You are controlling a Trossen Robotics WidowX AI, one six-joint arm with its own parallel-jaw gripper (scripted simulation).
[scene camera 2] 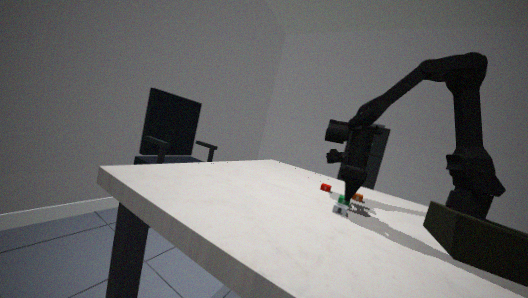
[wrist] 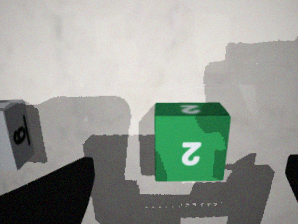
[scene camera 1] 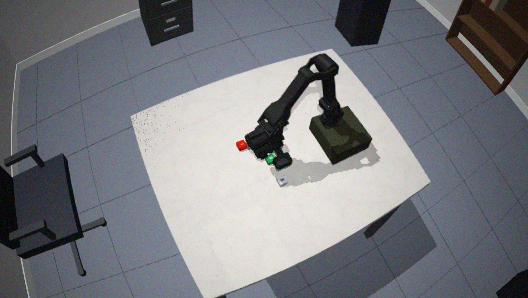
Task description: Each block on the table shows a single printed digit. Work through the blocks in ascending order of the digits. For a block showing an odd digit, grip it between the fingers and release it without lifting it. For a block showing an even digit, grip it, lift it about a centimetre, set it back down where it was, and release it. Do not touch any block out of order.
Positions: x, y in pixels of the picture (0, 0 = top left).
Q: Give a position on a green block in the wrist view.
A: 191, 139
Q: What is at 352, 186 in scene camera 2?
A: My gripper.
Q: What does my gripper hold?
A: Nothing.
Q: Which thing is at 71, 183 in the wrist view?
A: My gripper.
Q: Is my gripper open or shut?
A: Open.
